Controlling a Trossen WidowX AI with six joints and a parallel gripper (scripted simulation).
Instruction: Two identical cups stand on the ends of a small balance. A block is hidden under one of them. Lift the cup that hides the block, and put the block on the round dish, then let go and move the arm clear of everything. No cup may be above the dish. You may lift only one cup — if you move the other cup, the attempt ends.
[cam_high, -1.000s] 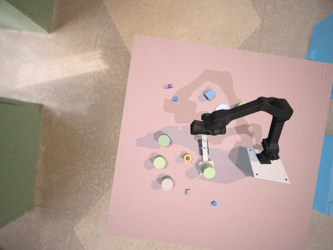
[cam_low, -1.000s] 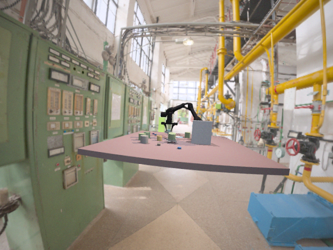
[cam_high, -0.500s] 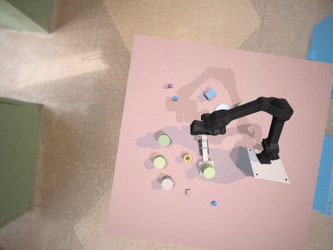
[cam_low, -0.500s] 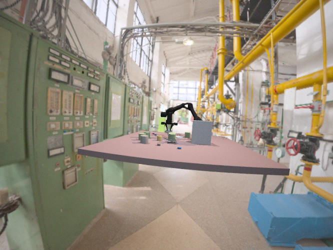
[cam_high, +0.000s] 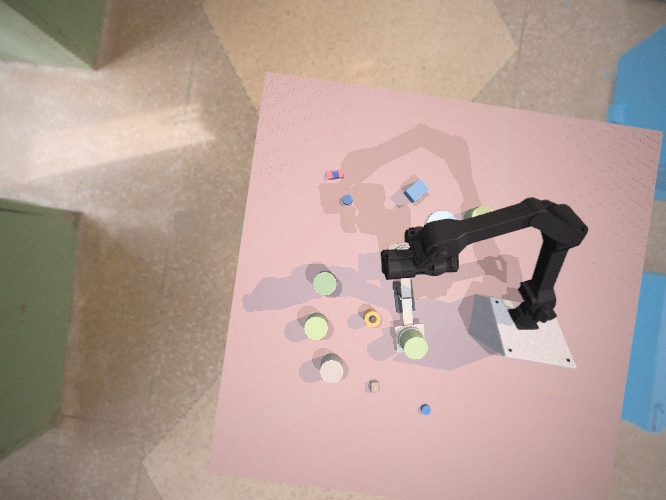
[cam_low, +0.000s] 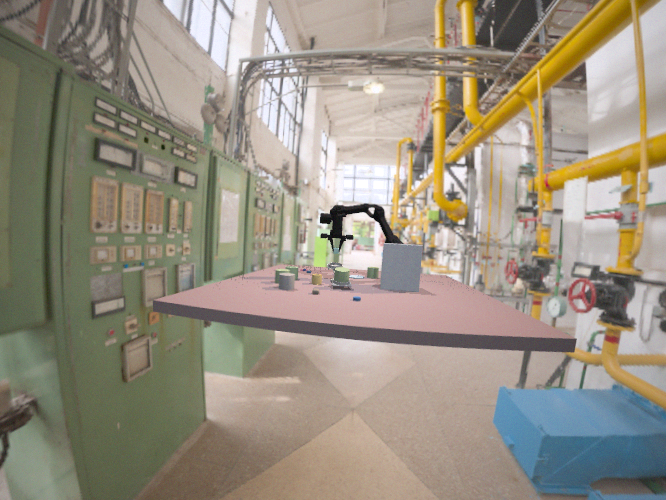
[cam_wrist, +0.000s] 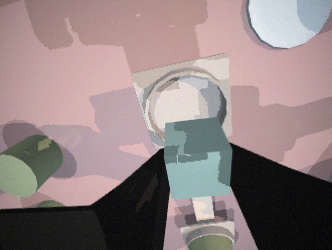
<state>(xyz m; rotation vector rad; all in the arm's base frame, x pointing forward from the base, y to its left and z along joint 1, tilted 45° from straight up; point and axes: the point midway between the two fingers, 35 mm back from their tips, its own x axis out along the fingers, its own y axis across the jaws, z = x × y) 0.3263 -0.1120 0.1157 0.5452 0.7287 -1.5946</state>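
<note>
The pale round dish is 130 mm behind my gripper tip, 100 mm to the right of it and 150 mm below it. Round my gripper tip: balance beam (20 mm behind, 120 mm to the left, 120 mm below); blue block (40 mm behind, 210 mm to the right, 140 mm below).
</note>
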